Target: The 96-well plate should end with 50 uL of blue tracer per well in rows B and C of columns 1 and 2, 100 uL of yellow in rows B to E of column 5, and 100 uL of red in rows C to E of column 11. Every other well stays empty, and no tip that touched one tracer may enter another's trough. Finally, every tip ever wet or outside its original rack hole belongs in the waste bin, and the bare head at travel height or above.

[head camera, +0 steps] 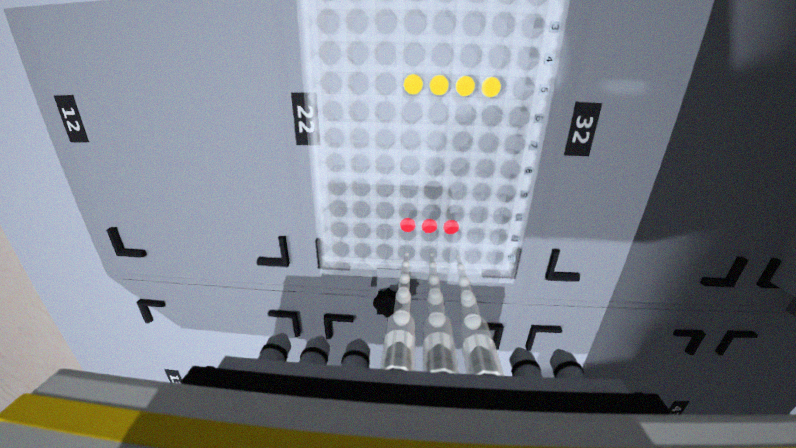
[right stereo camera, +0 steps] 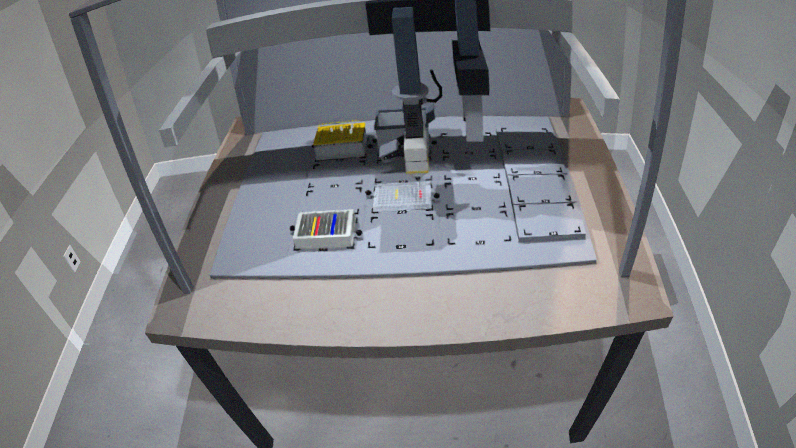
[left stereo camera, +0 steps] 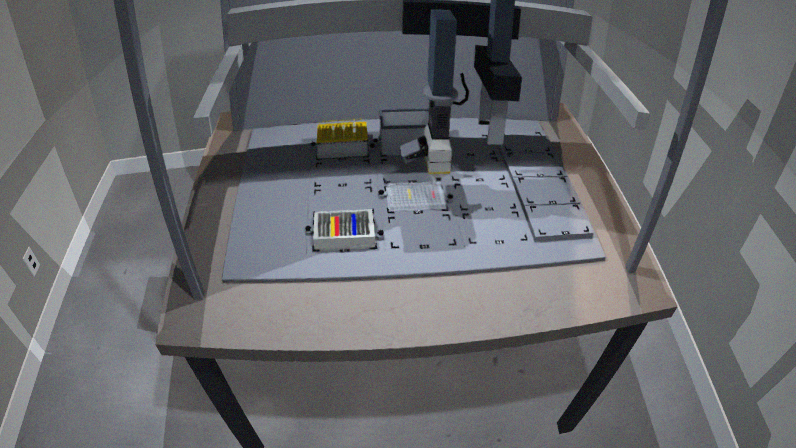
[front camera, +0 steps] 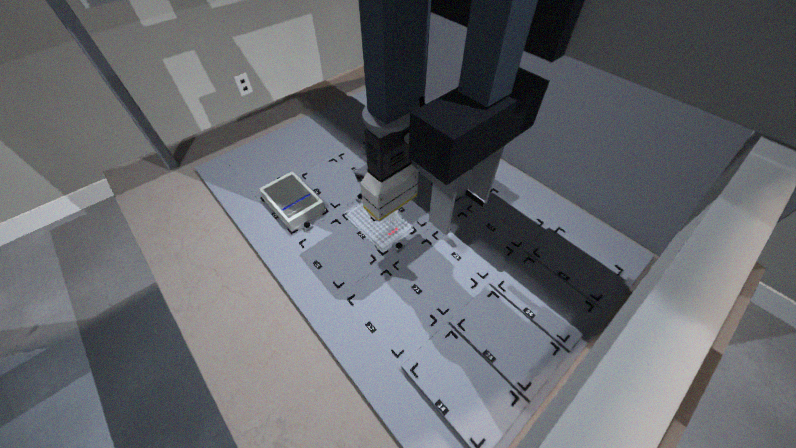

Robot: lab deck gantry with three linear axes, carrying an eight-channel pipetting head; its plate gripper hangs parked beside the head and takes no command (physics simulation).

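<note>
The 96-well plate holds yellow in column 5, rows B to E, and red in column 11, rows C to E. Columns 1 and 2 are mostly cut off in the head view; no blue shows there in the stereo views. The pipetting head stands over the column 12 end, carrying three clear tips with no visible liquid; its other nozzles are bare. The trough block holds yellow, red and blue. My parked plate gripper is open and empty.
The yellow tip rack stands at the back left, with tips and some gaps. The grey waste bin stands right of it, partly behind the head. Dark clamp knobs stand beside the plate. Raised panels lie at the right.
</note>
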